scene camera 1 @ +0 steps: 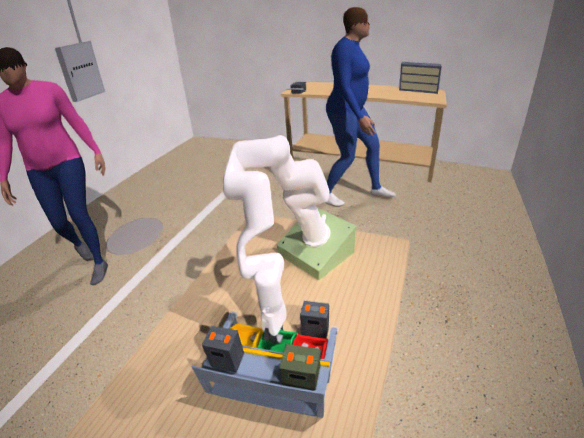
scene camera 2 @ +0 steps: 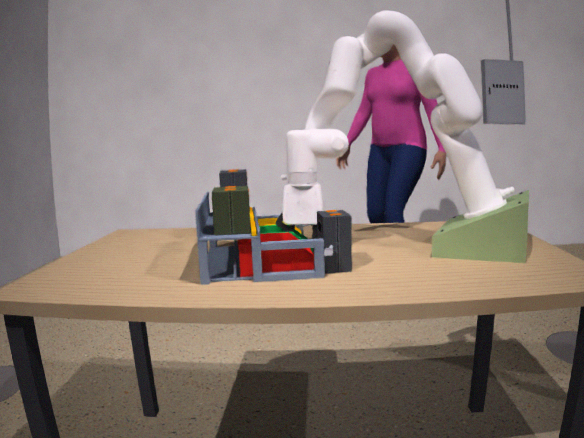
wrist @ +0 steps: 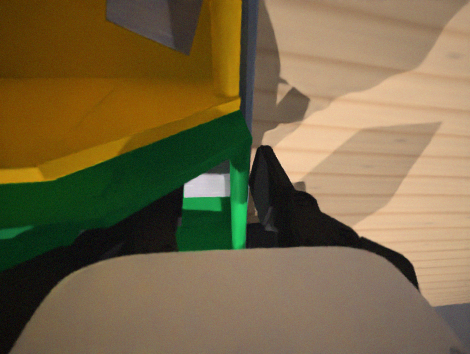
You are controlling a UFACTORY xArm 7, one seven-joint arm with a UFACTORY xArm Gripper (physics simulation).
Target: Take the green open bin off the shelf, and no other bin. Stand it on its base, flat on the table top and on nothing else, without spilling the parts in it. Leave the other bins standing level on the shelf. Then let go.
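Places are measured from the arm's base along level axes (x right, y down, z ahead), in centimetres.
Pixels of known places: gripper, between the fingertips: (scene camera 1: 276,336) (wrist: 219,162); arm's base, origin of its link: (scene camera 1: 316,234) (scene camera 2: 485,210).
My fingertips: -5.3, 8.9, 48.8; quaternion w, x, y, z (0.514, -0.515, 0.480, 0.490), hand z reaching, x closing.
For each thing: its top centre in the pictures, then the offset to it from my fingertips, as dx, dy, dz. Level surfaces: height alone.
- green open bin, centre of its top: (wrist: 59,310) (scene camera 2: 275,228) (scene camera 1: 275,343) -3.7, -6.5, +6.5
- yellow bin, centre of its top: (scene camera 2: 270,221) (scene camera 1: 240,338) +7.7, -6.5, +9.6
- red bin, centre of its top: (scene camera 2: 275,237) (scene camera 1: 307,351) -14.4, -6.5, +4.8
- pale part, centre of its top: (wrist: 208,186) -1.3, -0.9, +0.6
- table, height of its surface: dy +1.6
- olive case, centre of its top: (scene camera 2: 230,187) (scene camera 1: 300,358) -16.7, -18.2, +14.1
- yellow bar, centre of its top: (scene camera 2: 251,217) (scene camera 1: 268,353) -4.7, -9.6, +12.1
The green open bin (scene camera 1: 287,341) (scene camera 2: 274,230) (wrist: 100,195) sits in the shelf (scene camera 1: 260,395) (scene camera 2: 256,265), between the yellow bin (scene camera 1: 250,332) (wrist: 100,105) and the red bin (scene camera 1: 320,346) (scene camera 2: 287,260). A pale part (wrist: 207,186) lies inside the green bin. My gripper (scene camera 1: 273,337) (scene camera 2: 298,227) (wrist: 219,162) is low at the green bin, fingers partly apart. In the wrist view one finger is inside the bin and the other just outside its front wall. A gap shows between the inner finger and that wall. The inner finger is partly hidden.
A dark case (scene camera 1: 314,322) (scene camera 2: 335,245) stands on the table (scene camera 1: 370,295) (scene camera 2: 400,295) close in front of the shelf. Another dark case (scene camera 1: 223,352) and an olive case (scene camera 1: 300,370) (scene camera 2: 230,212) stand on the shelf's top. A yellow bar (scene camera 1: 262,353) runs along the bins' back.
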